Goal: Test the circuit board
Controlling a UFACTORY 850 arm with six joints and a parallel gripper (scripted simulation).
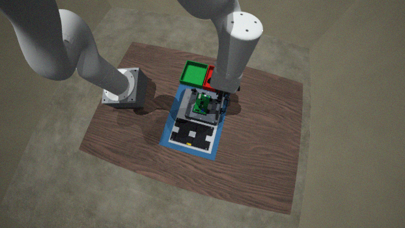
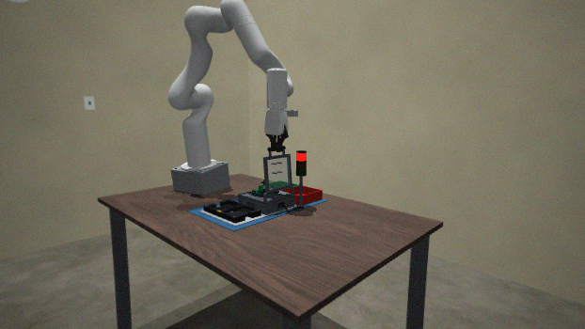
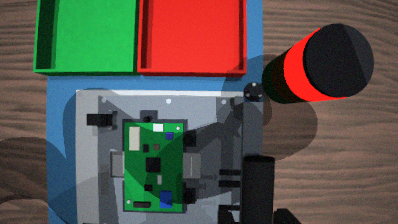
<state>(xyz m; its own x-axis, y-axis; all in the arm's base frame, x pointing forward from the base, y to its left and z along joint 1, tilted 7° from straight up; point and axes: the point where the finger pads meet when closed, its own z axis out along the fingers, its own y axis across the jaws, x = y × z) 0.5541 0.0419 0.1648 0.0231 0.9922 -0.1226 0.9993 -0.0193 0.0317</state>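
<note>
My gripper is now 8 cm past the green circuit board and 21 cm above it. From my hand the other things lie so: red bin (3 cm behind, 20 cm to the left, 27 cm below); then tester lid (1 cm ahead, 9 cm below); then green bin (18 cm behind, 20 cm to the left, 27 cm below).
</note>
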